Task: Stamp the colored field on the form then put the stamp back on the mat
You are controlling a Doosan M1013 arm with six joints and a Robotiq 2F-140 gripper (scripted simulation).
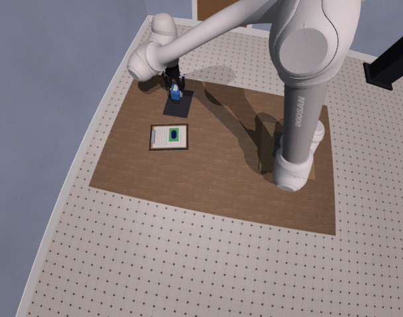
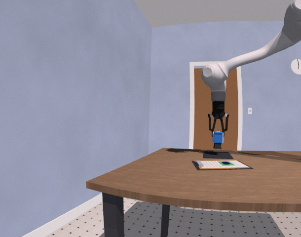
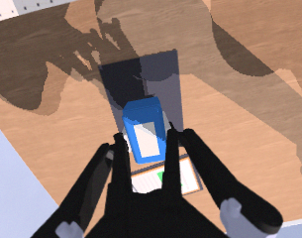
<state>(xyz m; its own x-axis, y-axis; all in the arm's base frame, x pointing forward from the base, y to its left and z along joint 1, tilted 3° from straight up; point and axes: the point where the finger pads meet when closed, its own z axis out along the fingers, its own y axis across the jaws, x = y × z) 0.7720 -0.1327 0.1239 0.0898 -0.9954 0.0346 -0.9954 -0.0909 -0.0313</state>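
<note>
My hand is 110 mm above the dark mat. Also, from my hand: clipboard form (10 mm behind, 270 mm to the left, 100 mm below); blue stamp (20 mm below).
</note>
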